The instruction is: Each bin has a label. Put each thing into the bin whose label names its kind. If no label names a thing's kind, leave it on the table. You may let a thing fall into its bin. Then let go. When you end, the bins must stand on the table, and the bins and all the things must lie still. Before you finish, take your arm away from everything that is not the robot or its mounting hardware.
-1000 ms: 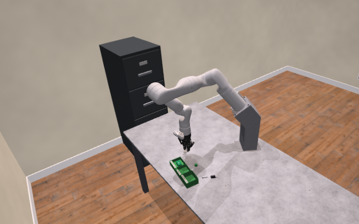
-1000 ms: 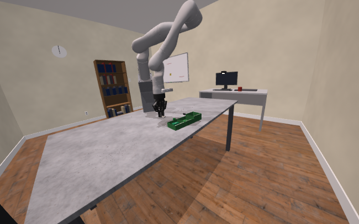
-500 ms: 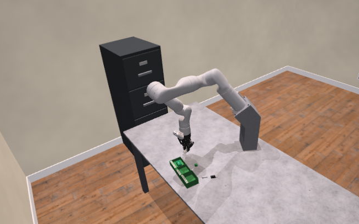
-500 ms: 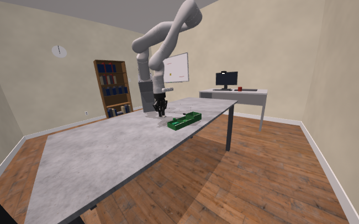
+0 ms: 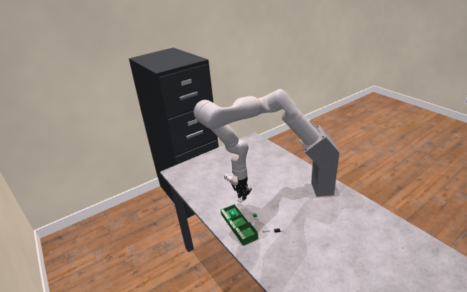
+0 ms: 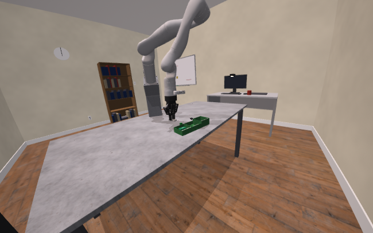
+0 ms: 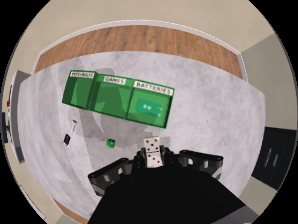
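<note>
The green bin row lies 11 cm ahead of my hand, 8 cm to the left of it and 6 cm below it. Also, from my hand: white piece: 2 cm below; then grey pin: 5 cm ahead, 20 cm to the left, 8 cm below; then small green cube: 9 cm to the left, 8 cm below.
</note>
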